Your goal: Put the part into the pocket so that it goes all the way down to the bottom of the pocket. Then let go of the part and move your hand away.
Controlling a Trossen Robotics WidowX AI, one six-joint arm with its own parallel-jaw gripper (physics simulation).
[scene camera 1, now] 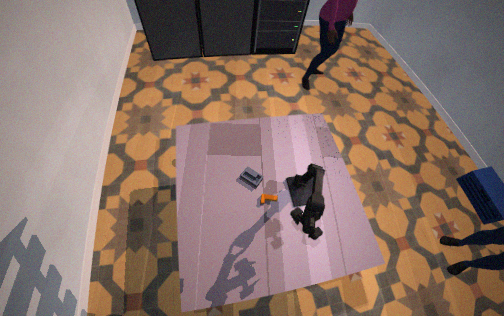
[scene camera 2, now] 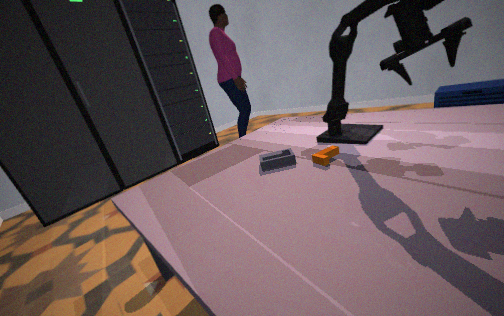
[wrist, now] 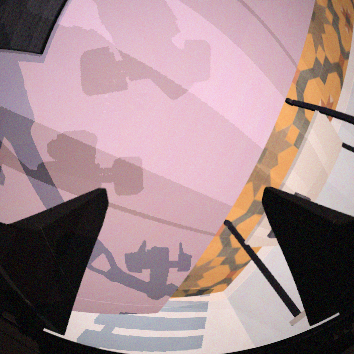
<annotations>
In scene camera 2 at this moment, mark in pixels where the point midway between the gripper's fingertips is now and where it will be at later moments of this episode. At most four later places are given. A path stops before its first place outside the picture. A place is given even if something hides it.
My gripper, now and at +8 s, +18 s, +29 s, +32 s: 431,76; 348,109; 330,113; 325,152; 325,152. At the last of these places it grips an orange L-shaped part.
</annotations>
